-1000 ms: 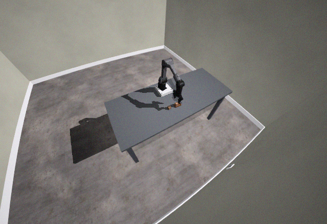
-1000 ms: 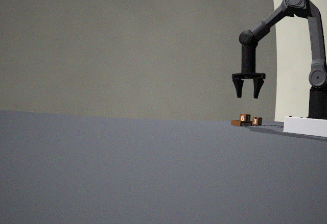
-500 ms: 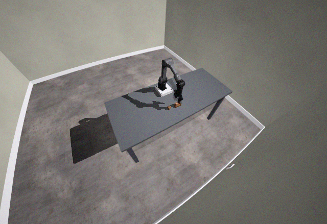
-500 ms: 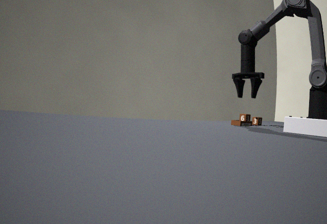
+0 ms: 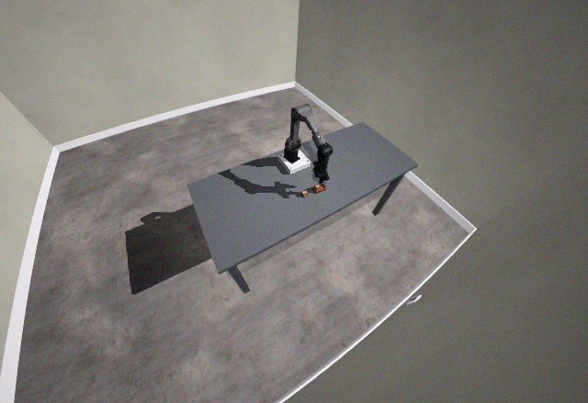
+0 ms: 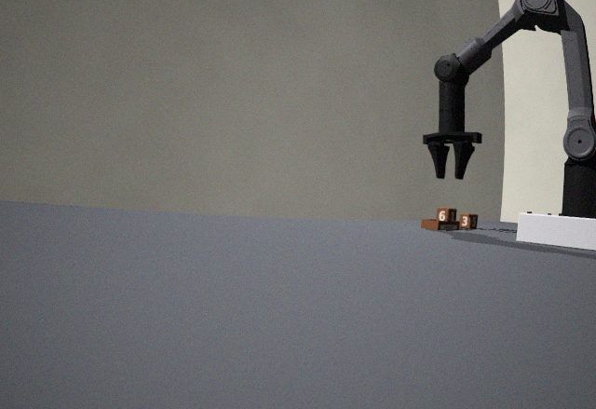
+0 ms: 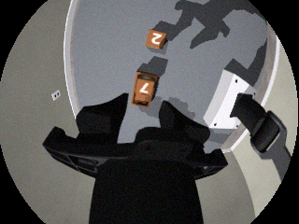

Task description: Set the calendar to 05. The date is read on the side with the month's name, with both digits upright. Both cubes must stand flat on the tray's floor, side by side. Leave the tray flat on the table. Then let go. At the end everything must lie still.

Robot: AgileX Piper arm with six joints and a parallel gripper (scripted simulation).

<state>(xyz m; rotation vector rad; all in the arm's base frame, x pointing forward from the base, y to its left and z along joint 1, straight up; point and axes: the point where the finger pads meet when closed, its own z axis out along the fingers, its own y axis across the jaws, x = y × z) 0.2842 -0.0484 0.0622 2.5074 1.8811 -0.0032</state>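
The brown calendar tray lies 10 cm below my hand and 2 cm to the left of it. Round my hand: cube (9 cm to the right, 9 cm below, 3 cm behind).
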